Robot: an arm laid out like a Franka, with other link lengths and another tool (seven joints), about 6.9 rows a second.
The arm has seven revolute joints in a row. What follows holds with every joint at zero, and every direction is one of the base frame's. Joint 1 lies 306.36 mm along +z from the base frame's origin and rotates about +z. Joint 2 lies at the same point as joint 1 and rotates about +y. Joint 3 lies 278.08 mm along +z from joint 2 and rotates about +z. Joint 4 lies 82.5 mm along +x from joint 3 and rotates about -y. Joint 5 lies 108.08 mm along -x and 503.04 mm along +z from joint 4 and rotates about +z. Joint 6 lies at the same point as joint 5 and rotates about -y. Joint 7 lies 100.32 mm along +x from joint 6 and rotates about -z. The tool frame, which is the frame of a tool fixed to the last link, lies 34 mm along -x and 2 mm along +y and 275.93 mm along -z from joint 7; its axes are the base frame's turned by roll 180, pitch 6.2 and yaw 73.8 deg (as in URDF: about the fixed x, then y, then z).
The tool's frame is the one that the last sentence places.
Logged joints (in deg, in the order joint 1, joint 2, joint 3, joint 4, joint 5, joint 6, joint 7), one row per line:
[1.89, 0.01, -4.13, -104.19, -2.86, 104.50, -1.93]
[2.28, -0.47, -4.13, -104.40, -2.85, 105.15, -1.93]
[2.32, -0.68, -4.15, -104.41, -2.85, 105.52, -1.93]
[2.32, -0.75, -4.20, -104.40, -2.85, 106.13, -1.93]
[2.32, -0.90, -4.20, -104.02, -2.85, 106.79, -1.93]
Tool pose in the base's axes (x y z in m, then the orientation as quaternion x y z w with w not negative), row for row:
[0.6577, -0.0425, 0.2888, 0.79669, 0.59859, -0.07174, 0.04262]
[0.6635, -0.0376, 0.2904, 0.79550, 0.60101, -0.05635, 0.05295]
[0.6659, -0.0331, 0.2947, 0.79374, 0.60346, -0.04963, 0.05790]
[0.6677, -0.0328, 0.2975, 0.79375, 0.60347, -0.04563, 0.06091]
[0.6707, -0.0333, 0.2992, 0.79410, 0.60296, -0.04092, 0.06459]
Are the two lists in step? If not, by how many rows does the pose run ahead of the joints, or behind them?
The pose runs 1 row behind the joints: the pose in row i belongs to the joints in row i - 1.
